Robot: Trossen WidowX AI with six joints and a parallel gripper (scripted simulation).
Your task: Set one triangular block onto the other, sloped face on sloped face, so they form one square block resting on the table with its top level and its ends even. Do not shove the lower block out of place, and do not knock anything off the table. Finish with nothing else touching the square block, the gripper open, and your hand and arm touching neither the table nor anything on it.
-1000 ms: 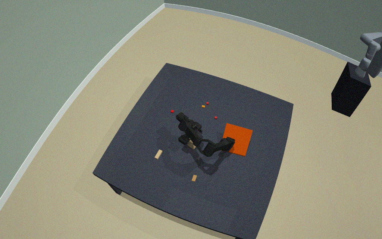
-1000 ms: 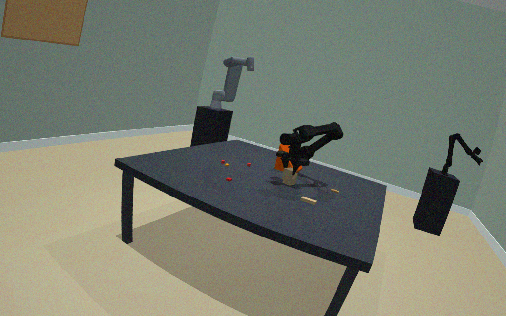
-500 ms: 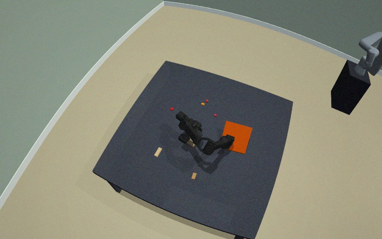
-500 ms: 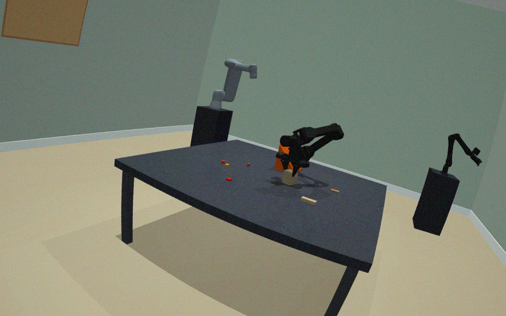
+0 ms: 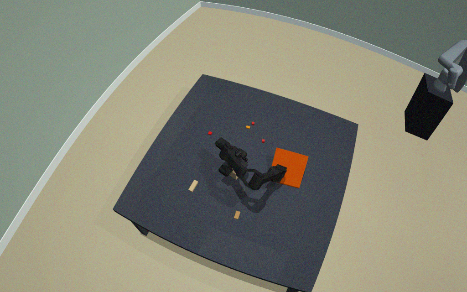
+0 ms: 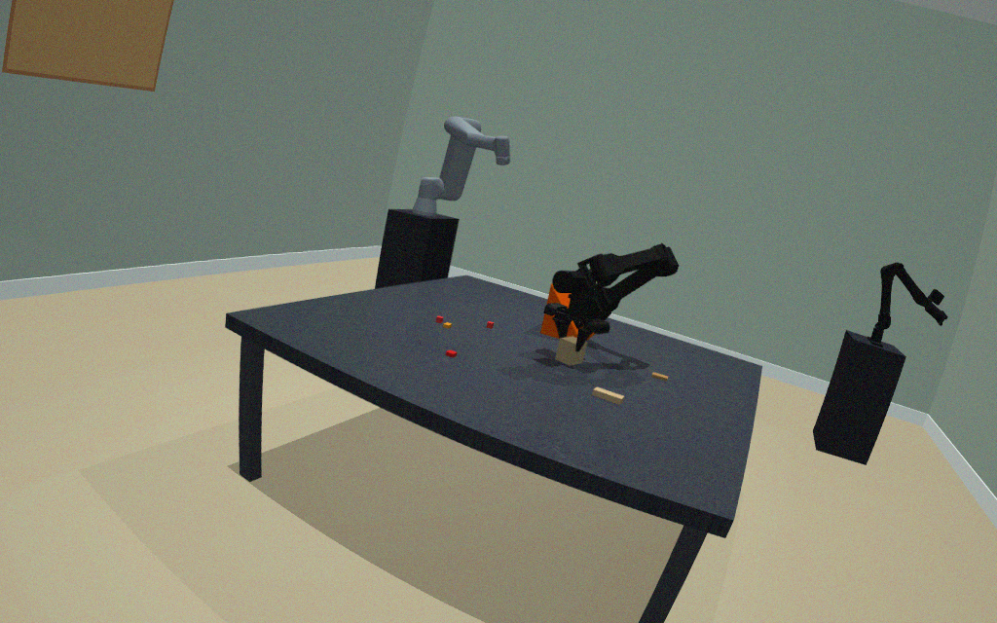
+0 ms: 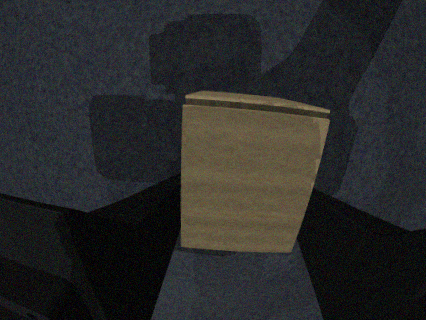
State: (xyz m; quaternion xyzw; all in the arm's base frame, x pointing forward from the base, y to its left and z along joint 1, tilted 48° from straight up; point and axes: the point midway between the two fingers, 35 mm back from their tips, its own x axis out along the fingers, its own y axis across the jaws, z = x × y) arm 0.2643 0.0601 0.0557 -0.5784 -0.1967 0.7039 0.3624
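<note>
Right now my gripper tip is 1 cm short of the tan triangular block and 1 cm below it. Also, from my gripper tip: orange piece 4 cm ahead, 36 cm to the right, 3 cm below.
</note>
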